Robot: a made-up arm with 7 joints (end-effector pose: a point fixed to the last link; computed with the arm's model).
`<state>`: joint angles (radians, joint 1 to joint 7).
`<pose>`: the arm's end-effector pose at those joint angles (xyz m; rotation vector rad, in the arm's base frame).
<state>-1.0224 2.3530 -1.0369 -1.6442 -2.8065 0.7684 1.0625</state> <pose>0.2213 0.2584 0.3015 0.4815 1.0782 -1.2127</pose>
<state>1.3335 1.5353 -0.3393 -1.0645 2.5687 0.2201 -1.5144</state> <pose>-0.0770 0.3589 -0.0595 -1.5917 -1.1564 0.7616</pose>
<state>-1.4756 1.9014 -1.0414 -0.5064 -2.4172 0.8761 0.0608</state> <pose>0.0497 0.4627 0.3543 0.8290 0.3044 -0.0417</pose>
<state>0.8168 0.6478 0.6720 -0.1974 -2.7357 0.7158 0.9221</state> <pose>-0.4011 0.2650 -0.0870 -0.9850 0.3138 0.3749</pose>
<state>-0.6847 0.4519 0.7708 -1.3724 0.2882 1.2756 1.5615</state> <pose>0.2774 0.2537 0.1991 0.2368 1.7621 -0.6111</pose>
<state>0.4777 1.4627 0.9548 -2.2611 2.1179 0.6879 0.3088</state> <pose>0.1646 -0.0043 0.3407 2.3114 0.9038 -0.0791</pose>
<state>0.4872 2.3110 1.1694 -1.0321 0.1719 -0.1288 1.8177</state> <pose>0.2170 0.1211 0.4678 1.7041 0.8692 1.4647</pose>
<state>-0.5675 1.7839 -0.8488 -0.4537 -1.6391 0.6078 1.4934</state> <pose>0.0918 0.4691 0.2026 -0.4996 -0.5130 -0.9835</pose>
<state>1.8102 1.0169 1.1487 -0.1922 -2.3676 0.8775 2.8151</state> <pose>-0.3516 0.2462 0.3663 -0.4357 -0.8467 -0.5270</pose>
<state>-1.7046 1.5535 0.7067 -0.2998 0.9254 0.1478 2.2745</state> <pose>0.0956 0.4107 0.3363 -0.3207 -0.4668 -0.4131</pose>
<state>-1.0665 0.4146 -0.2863 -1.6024 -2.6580 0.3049 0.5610</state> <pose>0.3346 -0.0912 0.2661 0.1570 -0.3338 -2.1877</pose>
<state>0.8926 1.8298 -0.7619 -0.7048 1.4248 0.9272 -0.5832</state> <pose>-0.0447 0.4441 0.0070 -0.6724 -0.7441 1.1206</pose>
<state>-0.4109 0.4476 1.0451 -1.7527 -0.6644 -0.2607 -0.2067</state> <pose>0.1960 0.2673 0.1757 -0.6697 -1.3511 -1.9668</pose>
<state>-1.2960 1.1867 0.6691 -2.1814 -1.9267 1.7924 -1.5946</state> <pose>-0.0843 0.1003 0.4381 -0.0402 -2.4498 0.4919</pose>
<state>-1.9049 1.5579 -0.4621 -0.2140 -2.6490 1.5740 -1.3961</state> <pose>0.0776 0.4577 0.3384 0.9467 -0.4426 1.4765</pose>
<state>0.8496 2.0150 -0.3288 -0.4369 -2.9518 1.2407 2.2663</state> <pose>0.0703 0.4509 0.2661 -1.3391 1.1362 -0.5943</pose>
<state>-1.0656 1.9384 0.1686 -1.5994 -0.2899 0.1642 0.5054</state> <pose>0.1055 0.0547 0.4485 -0.5580 -0.7414 -2.5739</pose>
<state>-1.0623 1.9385 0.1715 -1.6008 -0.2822 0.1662 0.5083</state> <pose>0.1054 0.0538 0.4483 -0.5678 -0.7445 -2.5802</pose>
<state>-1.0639 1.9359 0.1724 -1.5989 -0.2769 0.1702 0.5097</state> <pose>0.1049 0.0540 0.4487 -0.5730 -0.7559 -2.5856</pose>
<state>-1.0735 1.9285 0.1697 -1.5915 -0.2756 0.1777 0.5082</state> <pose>0.1042 0.0562 0.4500 -0.5708 -0.7812 -2.5893</pose>
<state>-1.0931 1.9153 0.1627 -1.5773 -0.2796 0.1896 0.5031</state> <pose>0.1030 0.0606 0.4524 -0.5592 -0.8237 -2.5901</pose>
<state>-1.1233 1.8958 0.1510 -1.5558 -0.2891 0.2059 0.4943</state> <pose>0.1017 0.0675 0.4557 -0.5392 -0.8837 -2.5872</pose>
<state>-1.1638 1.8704 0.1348 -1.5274 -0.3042 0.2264 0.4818</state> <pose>0.1004 0.0765 0.4598 -0.5121 -0.9594 -2.5790</pose>
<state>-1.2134 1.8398 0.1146 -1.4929 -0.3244 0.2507 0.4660</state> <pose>0.0996 0.0871 0.4644 -0.4806 -1.0476 -2.5645</pose>
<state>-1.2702 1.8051 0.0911 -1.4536 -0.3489 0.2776 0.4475</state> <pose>0.0995 0.0986 0.4691 -0.4481 -1.1431 -2.5430</pose>
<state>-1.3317 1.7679 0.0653 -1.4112 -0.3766 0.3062 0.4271</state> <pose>0.1005 0.1102 0.4737 -0.4176 -1.2406 -2.5145</pose>
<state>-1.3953 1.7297 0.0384 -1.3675 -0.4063 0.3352 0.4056</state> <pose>0.1025 0.1210 0.4781 -0.3909 -1.3348 -2.4805</pose>
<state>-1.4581 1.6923 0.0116 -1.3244 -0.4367 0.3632 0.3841</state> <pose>0.1056 0.1305 0.4823 -0.3692 -1.4208 -2.4431</pose>
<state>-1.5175 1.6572 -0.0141 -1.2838 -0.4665 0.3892 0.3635</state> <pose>0.1092 0.1383 0.4862 -0.3524 -1.4952 -2.4048</pose>
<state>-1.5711 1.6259 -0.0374 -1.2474 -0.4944 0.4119 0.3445</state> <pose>0.1130 0.1442 0.4897 -0.3395 -1.5559 -2.3684</pose>
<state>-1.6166 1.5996 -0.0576 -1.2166 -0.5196 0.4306 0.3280</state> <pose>0.1167 0.1485 0.4927 -0.3293 -1.6022 -2.3356</pose>
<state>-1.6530 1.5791 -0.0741 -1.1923 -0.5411 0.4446 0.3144</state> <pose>0.1197 0.1514 0.4952 -0.3206 -1.6344 -2.3085</pose>
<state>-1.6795 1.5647 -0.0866 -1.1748 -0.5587 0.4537 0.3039</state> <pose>0.1220 0.1533 0.4970 -0.3127 -1.6538 -2.2873</pose>
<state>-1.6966 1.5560 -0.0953 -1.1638 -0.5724 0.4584 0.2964</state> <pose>0.1236 0.1545 0.4982 -0.3050 -1.6624 -2.2720</pose>
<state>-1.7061 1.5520 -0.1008 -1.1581 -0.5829 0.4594 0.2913</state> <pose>0.1245 0.1553 0.4987 -0.2972 -1.6628 -2.2616</pose>
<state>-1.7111 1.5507 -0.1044 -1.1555 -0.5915 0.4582 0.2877</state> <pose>0.1250 0.1558 0.4989 -0.2894 -1.6585 -2.2542</pose>
